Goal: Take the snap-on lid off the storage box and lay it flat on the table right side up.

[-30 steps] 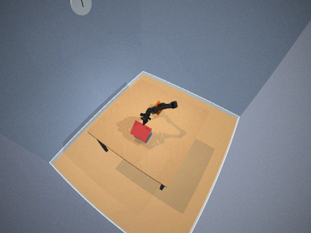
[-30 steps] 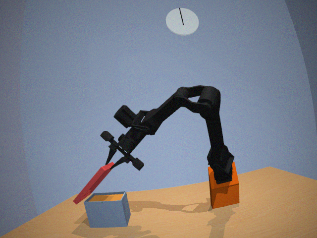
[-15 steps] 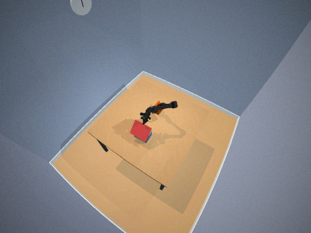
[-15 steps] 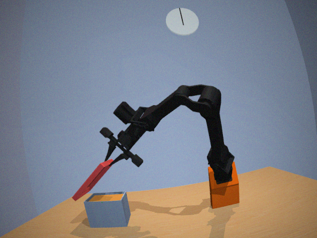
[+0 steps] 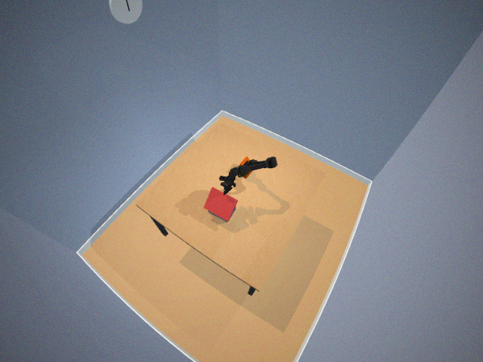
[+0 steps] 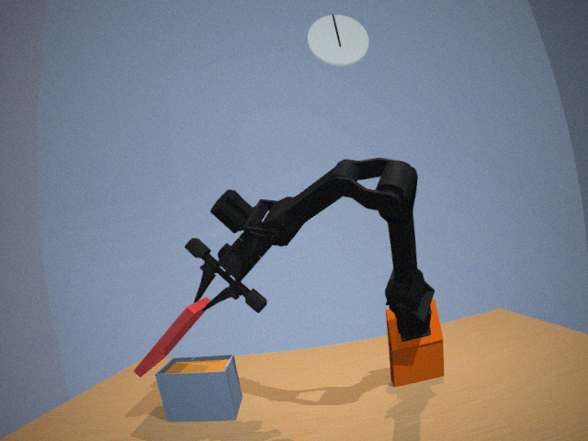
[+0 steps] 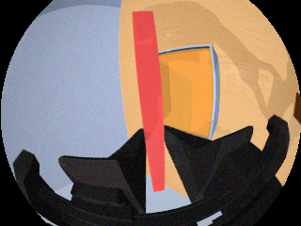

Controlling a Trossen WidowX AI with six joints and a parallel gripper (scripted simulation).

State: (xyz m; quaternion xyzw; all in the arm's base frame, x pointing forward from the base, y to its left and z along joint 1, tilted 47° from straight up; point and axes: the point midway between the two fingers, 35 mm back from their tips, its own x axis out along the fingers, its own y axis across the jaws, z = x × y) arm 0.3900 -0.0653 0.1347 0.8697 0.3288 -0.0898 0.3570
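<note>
Right now my gripper tip is 70 mm short of the red lid and 50 mm above it. Round my gripper tip: storage box (180 mm below, 30 mm ahead, 10 mm to the right).
</note>
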